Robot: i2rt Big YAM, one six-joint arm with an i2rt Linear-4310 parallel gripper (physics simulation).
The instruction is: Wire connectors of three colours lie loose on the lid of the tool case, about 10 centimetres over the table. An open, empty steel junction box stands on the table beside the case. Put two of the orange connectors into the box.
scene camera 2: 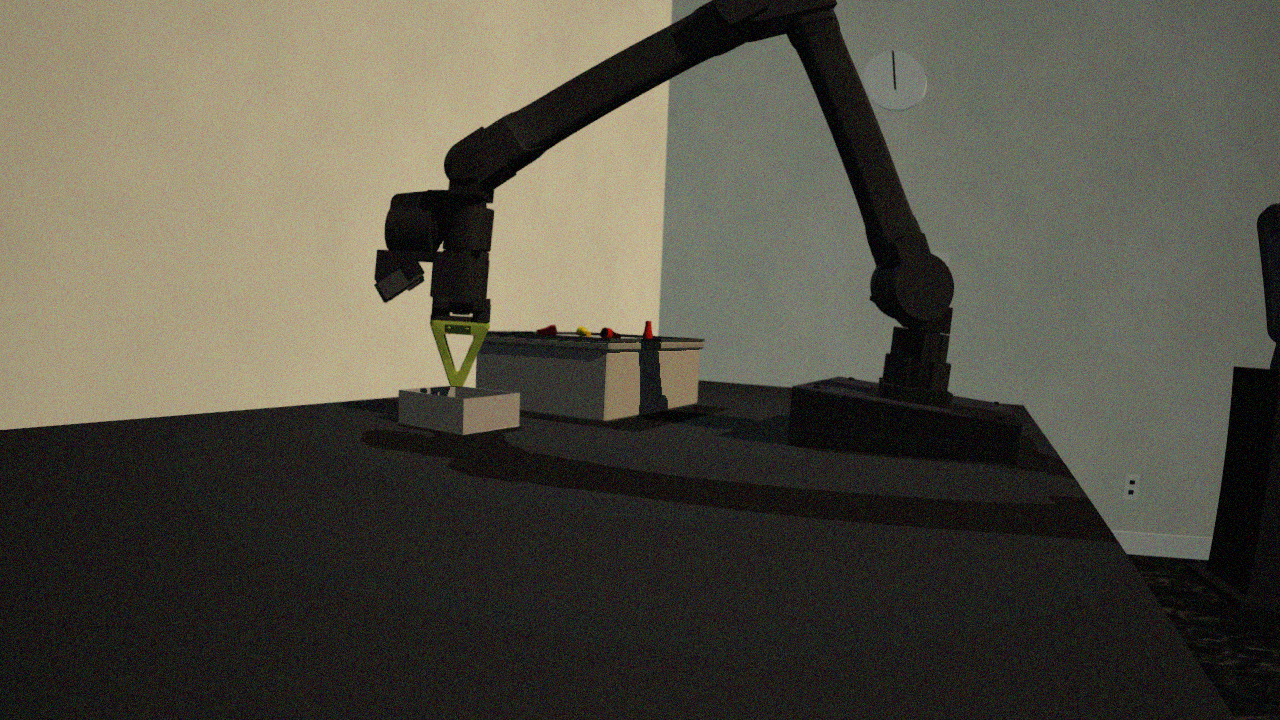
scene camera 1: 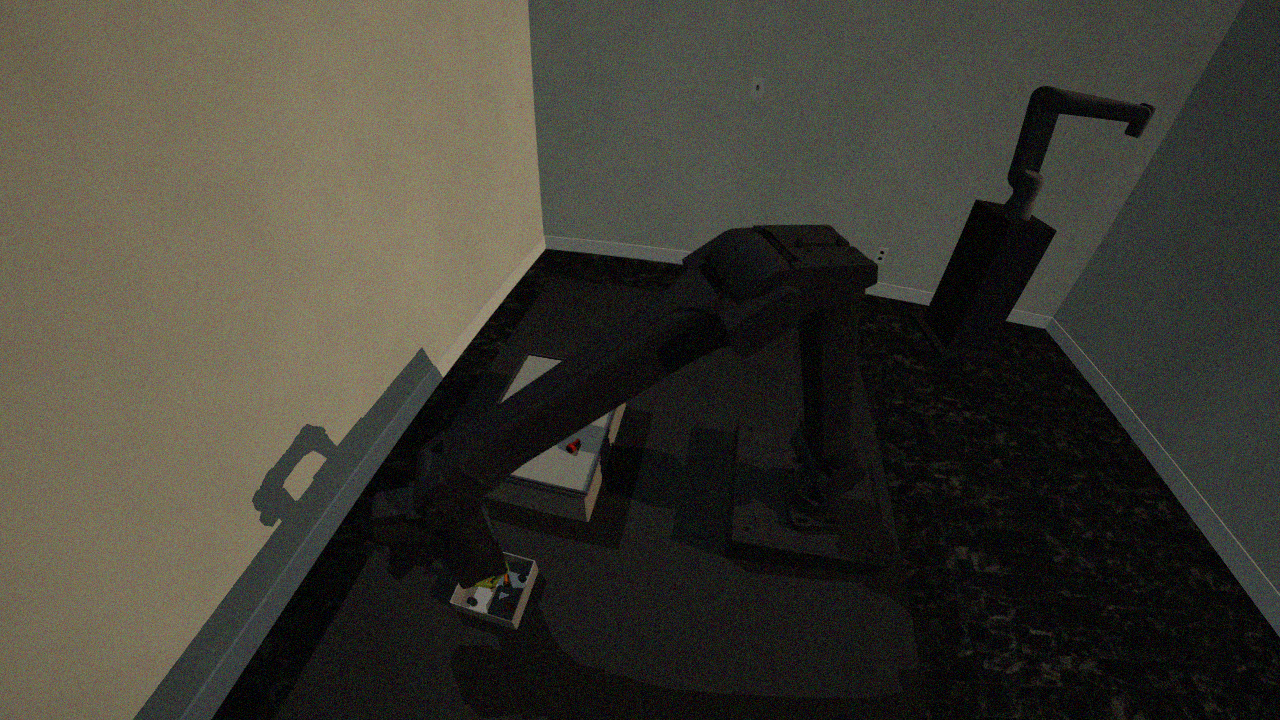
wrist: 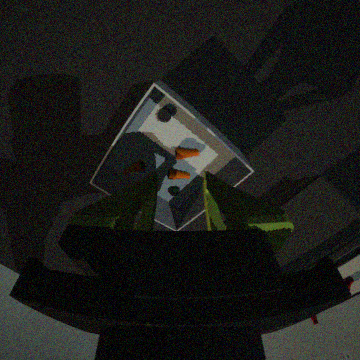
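Seen in the pictures: gripper, fingertip midpoint: (scene camera 2: 456,385) (scene camera 1: 488,574) (wrist: 179,177); arm's base at its link origin: (scene camera 2: 912,398) (scene camera 1: 806,500).
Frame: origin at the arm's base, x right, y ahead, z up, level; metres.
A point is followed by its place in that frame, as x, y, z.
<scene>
The steel junction box (scene camera 1: 528,598) @(-0.164, 0.457, -0.047) (scene camera 2: 490,413) @(-0.166, 0.457, -0.034) (wrist: 192,124) @(-0.151, 0.546, -0.052) stands open on the table beside the tool case (scene camera 1: 546,499) @(-0.007, 0.443, -0.003) (scene camera 2: 554,380) @(-0.006, 0.450, -0.007). In the wrist view one orange connector (wrist: 188,153) @(-0.141, 0.522, -0.043) lies on the box floor, a second orange connector (wrist: 179,174) @(-0.137, 0.497, -0.043) lies close by, and a third, darker orange connector (wrist: 135,167) @(-0.179, 0.485, -0.041) lies in shadow near the left wall. My gripper (scene camera 2: 456,385) @(-0.146, 0.514, -0.009) (wrist: 179,177) @(-0.146, 0.514, -0.009) points down over the box, fingertips about at rim height. It is partly open, with nothing between the fingers. On the case lid are red connectors (scene camera 1: 573,445) (scene camera 2: 648,330) and a yellow connector (scene camera 2: 583,331) @(0.148, 0.472, 0.054).
The case stands behind the box, between it and the arm's base (scene camera 1: 805,528) @(-0.060, 0.018, 0.008) (scene camera 2: 904,420) @(-0.102, 0.017, -0.016). The arm hides part of the lid in scene camera 1. A pale wall (scene camera 1: 268,223) (scene camera 2: 223,179) rises along the table's left side. Another arm on a dark pedestal (scene camera 1: 993,259) stands farther off.
</scene>
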